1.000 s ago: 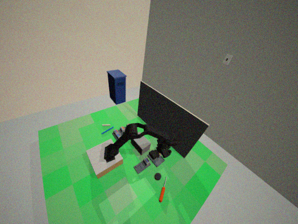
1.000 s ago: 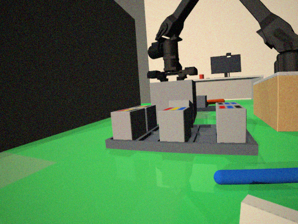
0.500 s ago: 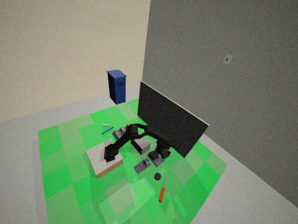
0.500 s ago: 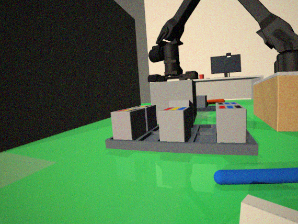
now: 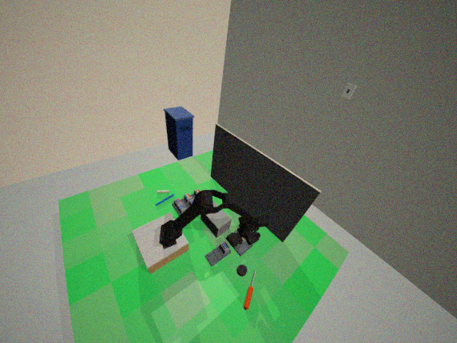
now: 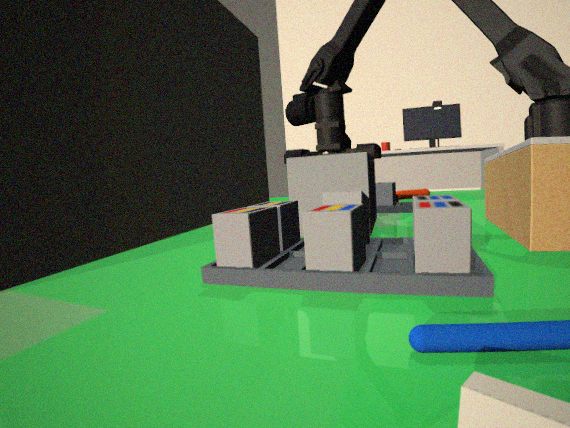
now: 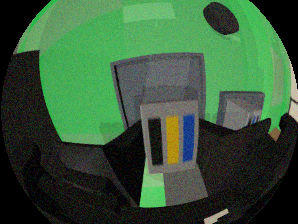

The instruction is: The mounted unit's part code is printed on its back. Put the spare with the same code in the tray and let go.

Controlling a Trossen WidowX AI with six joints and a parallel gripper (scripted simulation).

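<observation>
Right now my gripper tip is 30 mm below the grey spare. The rest, counted from my gripper tip: grey mounted unit: 180 mm to the left, 80 mm behind, 20 mm above; then black disc: 140 mm to the right, 70 mm behind, 20 mm below; then flat grey tray: 20 mm below.
</observation>
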